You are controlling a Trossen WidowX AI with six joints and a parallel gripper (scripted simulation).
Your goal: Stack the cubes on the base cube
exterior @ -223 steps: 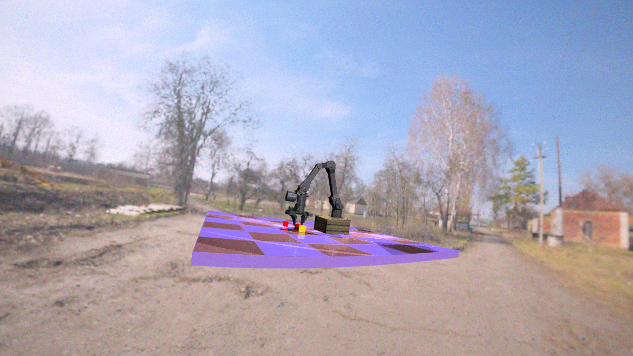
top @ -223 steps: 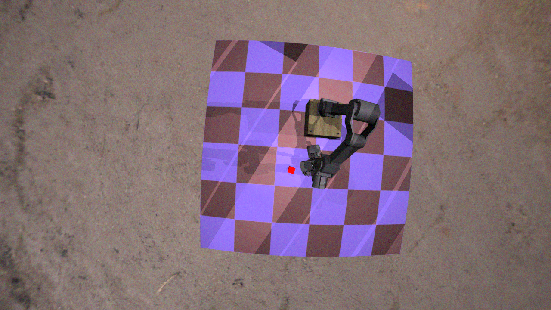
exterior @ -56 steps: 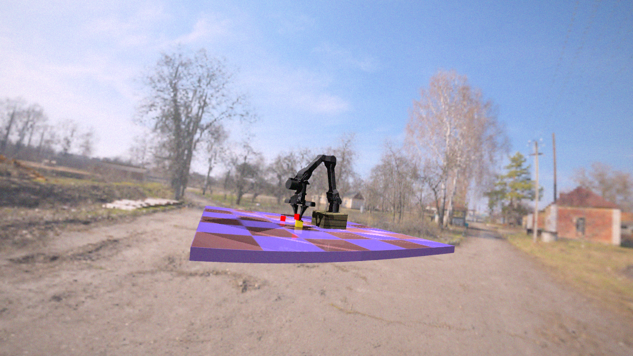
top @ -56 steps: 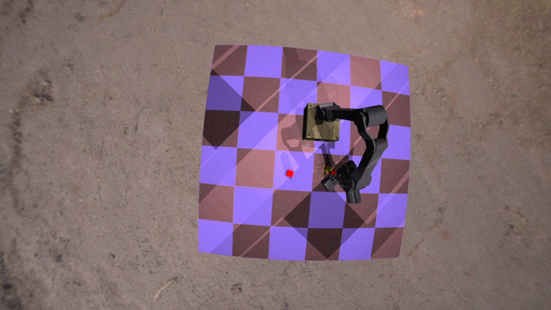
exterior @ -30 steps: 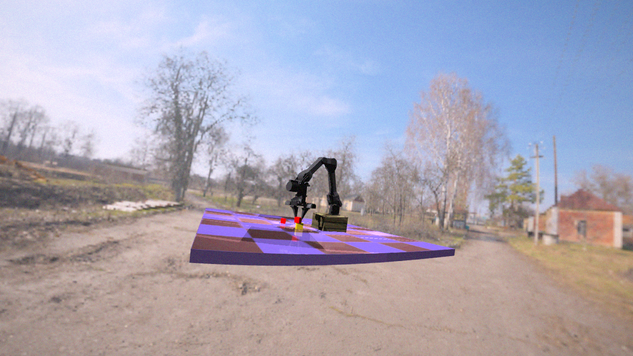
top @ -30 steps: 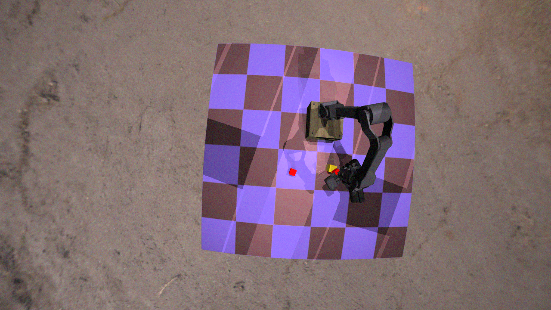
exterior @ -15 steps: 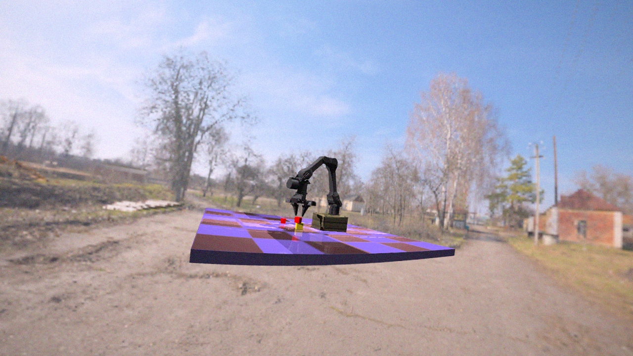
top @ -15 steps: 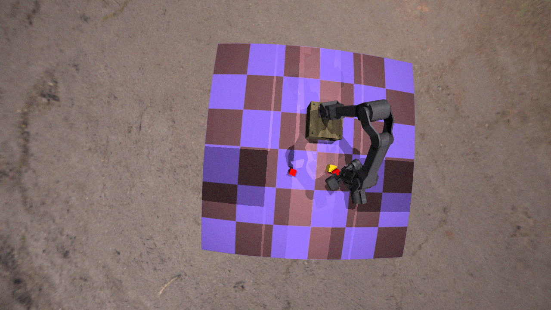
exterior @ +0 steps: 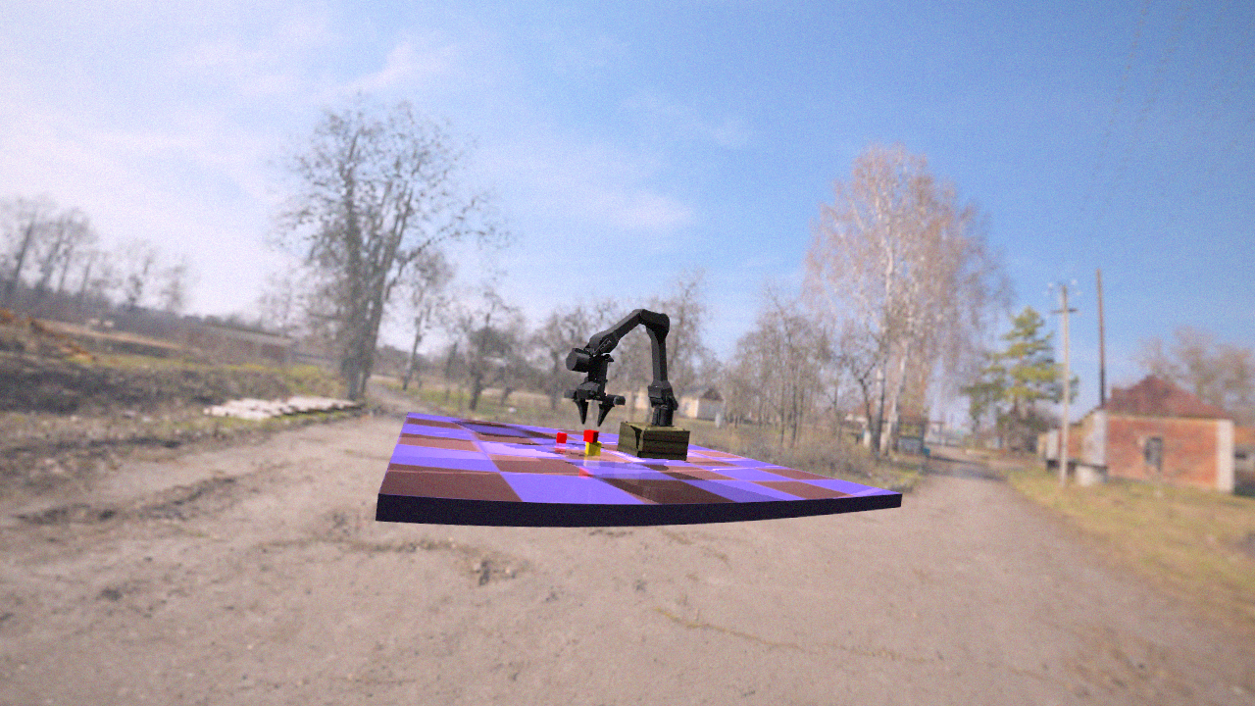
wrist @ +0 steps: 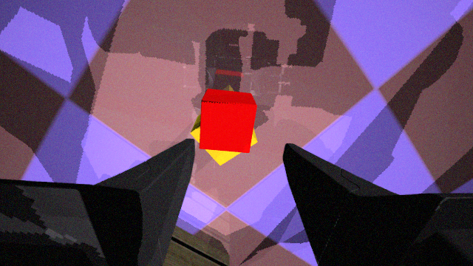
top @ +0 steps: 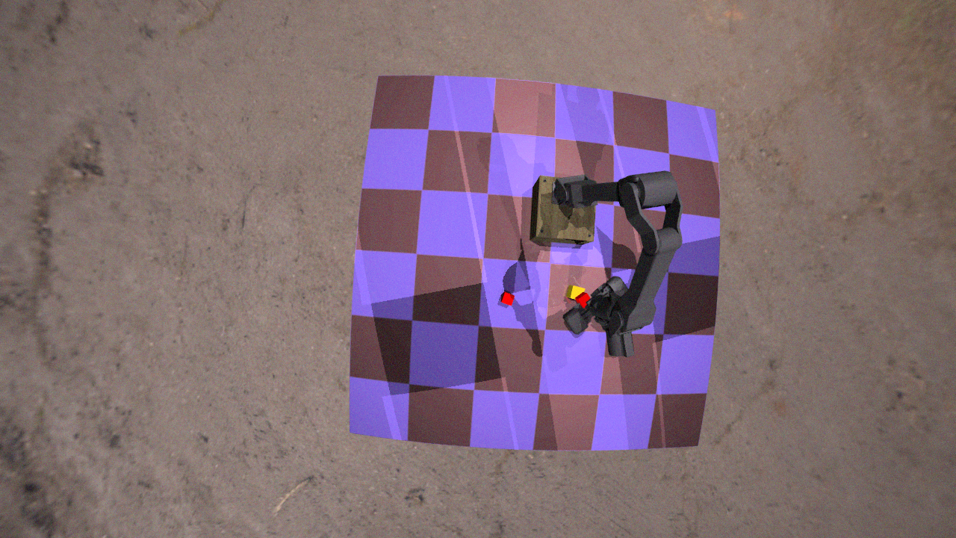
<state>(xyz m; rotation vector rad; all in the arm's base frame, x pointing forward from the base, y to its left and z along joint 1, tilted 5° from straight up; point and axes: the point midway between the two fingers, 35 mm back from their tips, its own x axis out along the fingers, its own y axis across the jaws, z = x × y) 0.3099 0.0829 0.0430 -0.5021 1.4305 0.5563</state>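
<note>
Now: the red cube 30 mm below my gripper tip and 10 mm to the left of it. The rest, counted from my gripper tip: yellow base cube 70 mm below, 20 mm behind.
</note>
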